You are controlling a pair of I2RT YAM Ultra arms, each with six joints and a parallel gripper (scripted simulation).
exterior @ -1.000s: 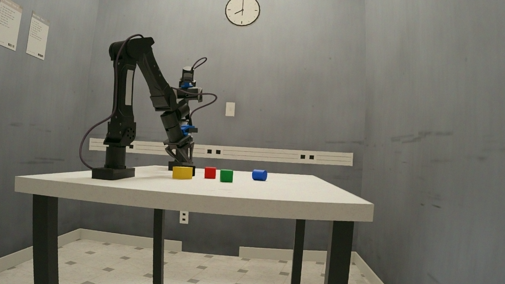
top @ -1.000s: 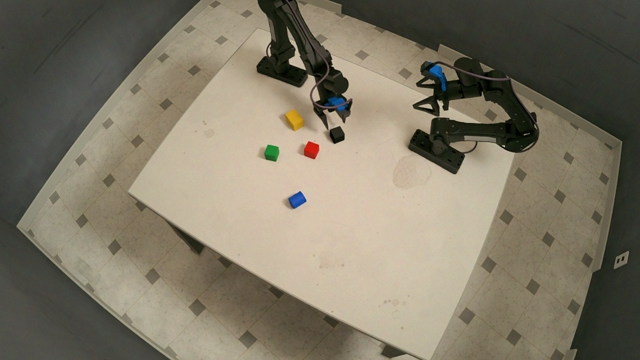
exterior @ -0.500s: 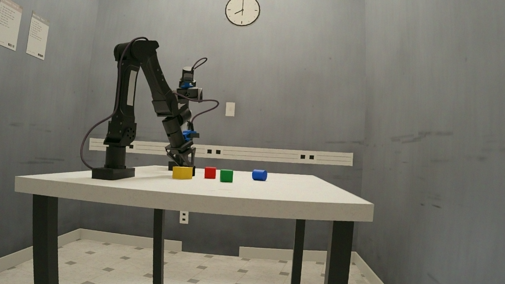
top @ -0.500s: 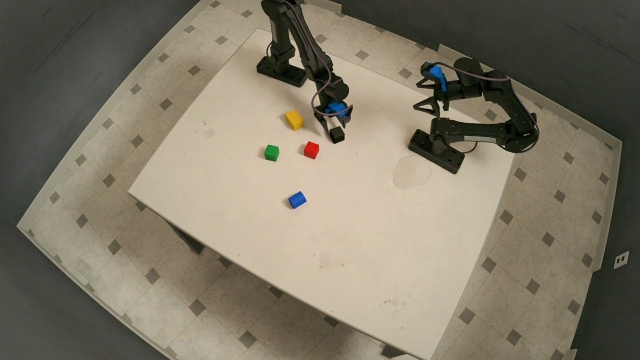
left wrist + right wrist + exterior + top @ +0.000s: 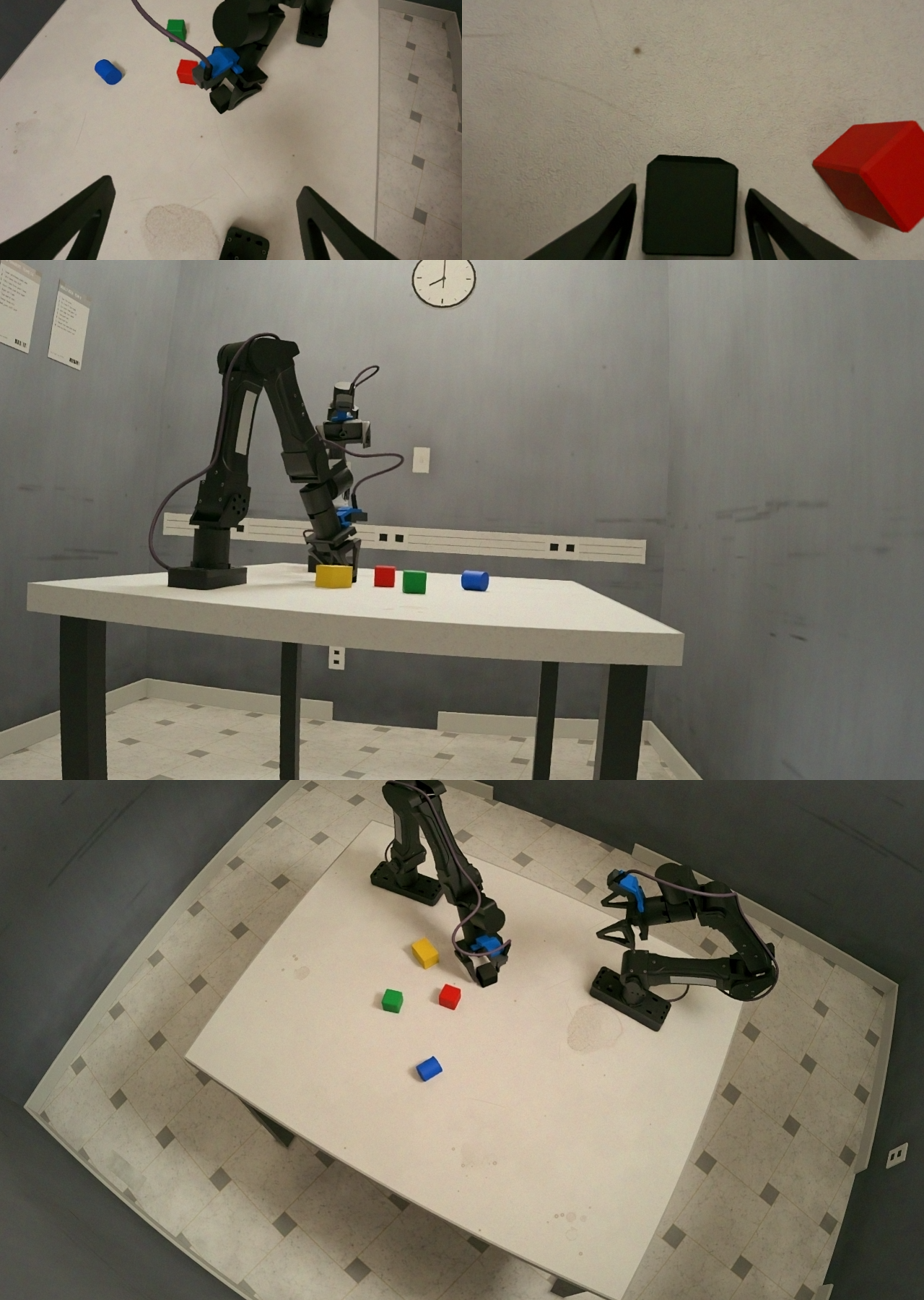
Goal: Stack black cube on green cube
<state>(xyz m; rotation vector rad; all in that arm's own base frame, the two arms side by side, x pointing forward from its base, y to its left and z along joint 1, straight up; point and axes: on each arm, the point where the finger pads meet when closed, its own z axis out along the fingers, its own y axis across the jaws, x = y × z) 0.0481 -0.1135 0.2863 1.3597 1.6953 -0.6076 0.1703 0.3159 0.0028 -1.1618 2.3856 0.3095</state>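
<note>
Right now my right hand is right at the black cube. From my right hand the other things lie so: red cube (100 mm ahead, 40 mm to the right); then green cube (180 mm ahead, 140 mm to the right); then yellow cube (150 mm to the right, 30 mm ahead).
</note>
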